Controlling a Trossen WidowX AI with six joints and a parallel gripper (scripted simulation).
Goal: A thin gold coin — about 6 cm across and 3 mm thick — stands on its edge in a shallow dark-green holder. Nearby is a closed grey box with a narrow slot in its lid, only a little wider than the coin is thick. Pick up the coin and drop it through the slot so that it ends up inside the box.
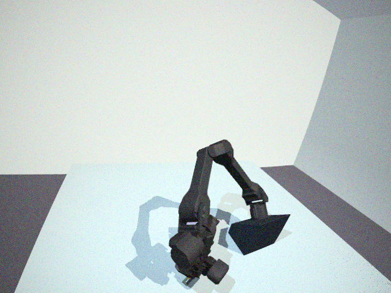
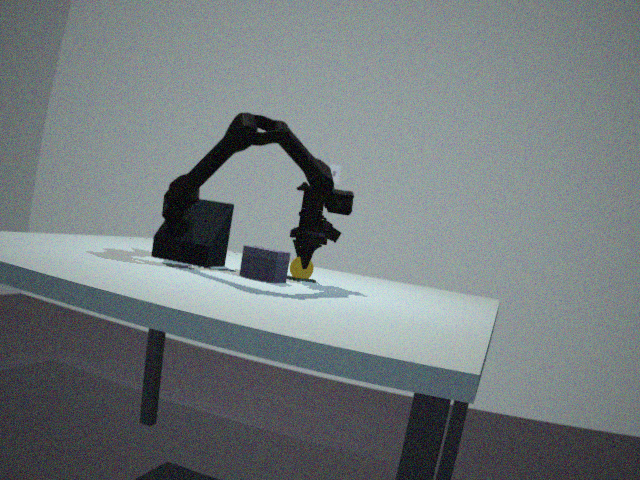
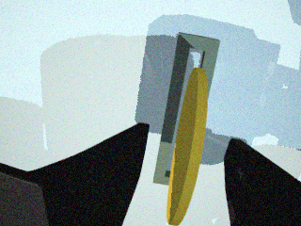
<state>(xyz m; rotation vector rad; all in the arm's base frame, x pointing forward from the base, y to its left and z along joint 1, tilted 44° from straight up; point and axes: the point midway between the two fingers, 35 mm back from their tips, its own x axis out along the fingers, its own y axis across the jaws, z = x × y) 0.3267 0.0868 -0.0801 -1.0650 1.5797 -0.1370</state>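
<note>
My gripper tip is right at the coin.
</note>
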